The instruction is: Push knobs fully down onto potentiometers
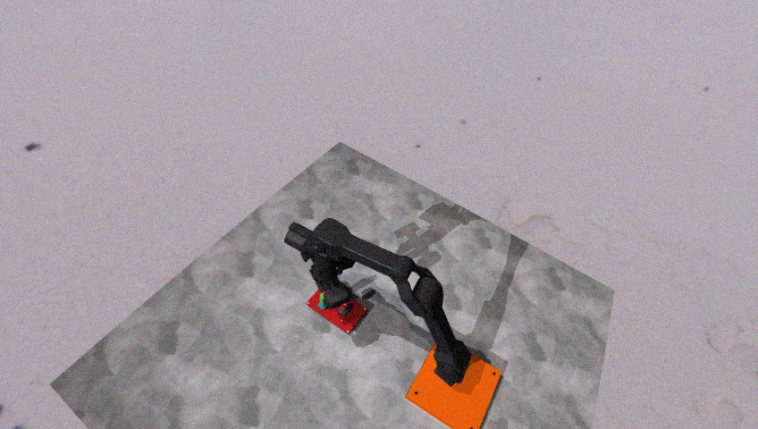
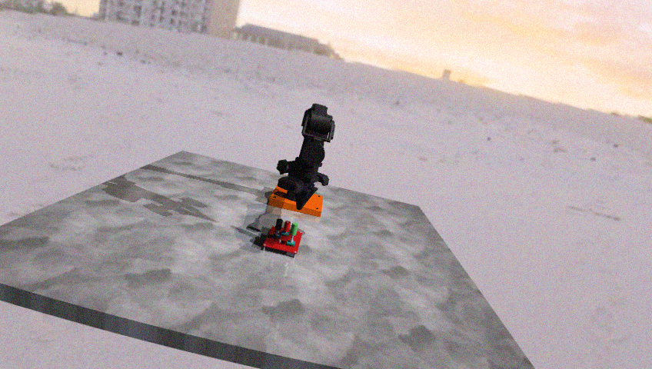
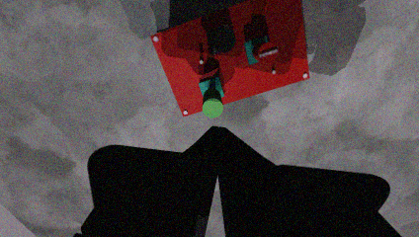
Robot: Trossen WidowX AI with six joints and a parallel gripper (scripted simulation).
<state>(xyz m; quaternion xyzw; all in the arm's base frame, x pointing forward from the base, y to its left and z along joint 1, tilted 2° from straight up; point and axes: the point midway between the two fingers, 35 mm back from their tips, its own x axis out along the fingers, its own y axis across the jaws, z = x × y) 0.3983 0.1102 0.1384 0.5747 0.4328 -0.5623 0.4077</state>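
Right now my gripper tip is 6 cm above the green knob. Round my gripper tip: red knob 8 cm below, 5 cm behind, 4 cm to the right.
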